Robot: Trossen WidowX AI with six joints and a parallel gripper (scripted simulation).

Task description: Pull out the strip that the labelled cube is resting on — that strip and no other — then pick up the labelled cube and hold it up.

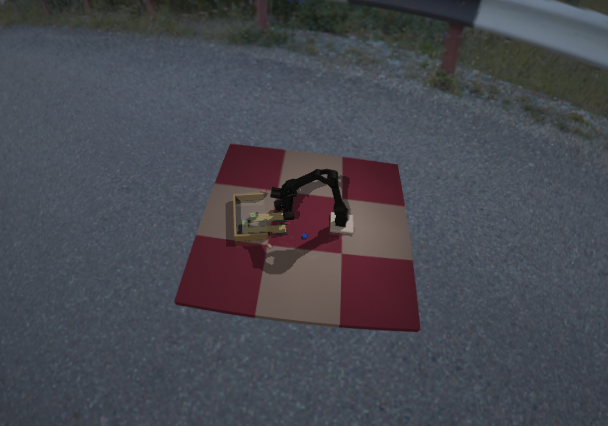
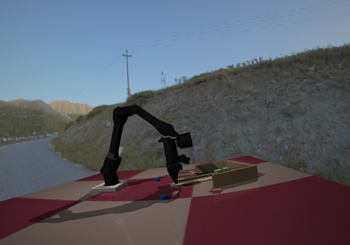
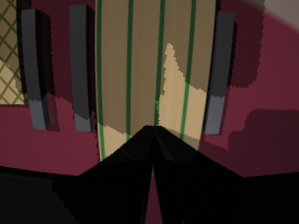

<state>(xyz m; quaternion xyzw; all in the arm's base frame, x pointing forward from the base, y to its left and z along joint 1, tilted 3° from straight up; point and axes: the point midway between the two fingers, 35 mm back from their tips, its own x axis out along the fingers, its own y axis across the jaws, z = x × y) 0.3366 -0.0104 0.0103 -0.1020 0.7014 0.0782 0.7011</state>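
My gripper tip is 13 cm to the right of the cross-hatched strip and 11 cm short of it. Round my gripper tip: tan block: 14 cm to the right, 2 cm ahead; then pink block: 18 cm to the right, 17 cm ahead.
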